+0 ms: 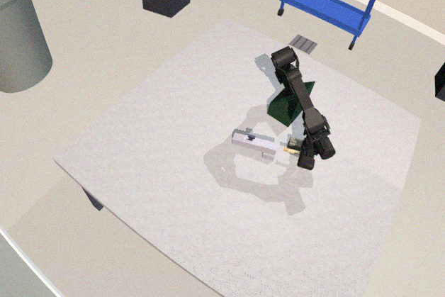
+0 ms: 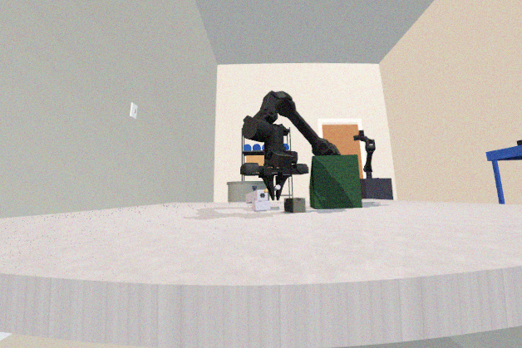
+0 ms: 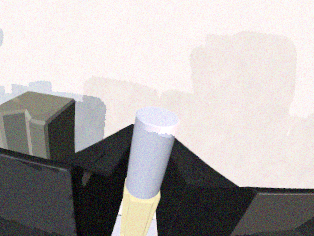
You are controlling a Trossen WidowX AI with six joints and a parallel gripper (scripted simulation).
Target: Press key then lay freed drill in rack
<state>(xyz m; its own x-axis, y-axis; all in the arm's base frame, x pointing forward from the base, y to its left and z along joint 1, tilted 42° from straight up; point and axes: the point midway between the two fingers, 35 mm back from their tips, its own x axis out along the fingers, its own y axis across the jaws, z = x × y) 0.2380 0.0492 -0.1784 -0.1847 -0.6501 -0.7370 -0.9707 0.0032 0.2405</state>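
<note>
My gripper tip is now 7 cm past the rack, 5 cm to the left of it and 2 cm above it. Round my gripper tip: drill 4 cm to the right, 3 cm above, 1 cm ahead; housing 20 cm to the right, 3 cm ahead; key 23 cm to the right, 4 cm ahead, 2 cm above.
</note>
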